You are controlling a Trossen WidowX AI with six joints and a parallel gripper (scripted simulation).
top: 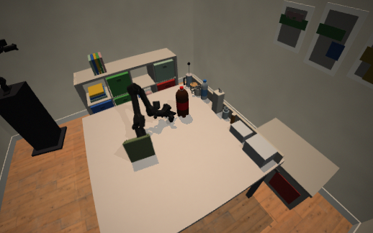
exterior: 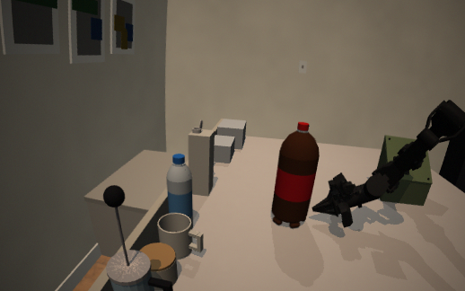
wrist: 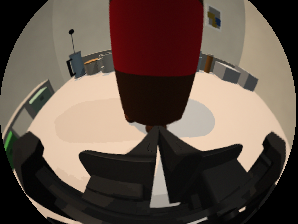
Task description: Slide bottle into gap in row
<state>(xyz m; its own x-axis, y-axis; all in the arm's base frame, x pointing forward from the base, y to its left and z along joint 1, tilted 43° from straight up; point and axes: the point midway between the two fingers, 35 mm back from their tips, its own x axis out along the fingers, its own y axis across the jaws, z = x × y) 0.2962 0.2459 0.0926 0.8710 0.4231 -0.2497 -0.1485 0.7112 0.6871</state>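
Now: hand 100 mm short of the dark cola bottle, 20 mm to the right of it and 100 mm below it. From my hand the other things lie so: water bottle 380 mm ahead, 170 mm to the left, 50 mm above; lidded jar 340 mm ahead, 360 mm to the left, 20 mm below.
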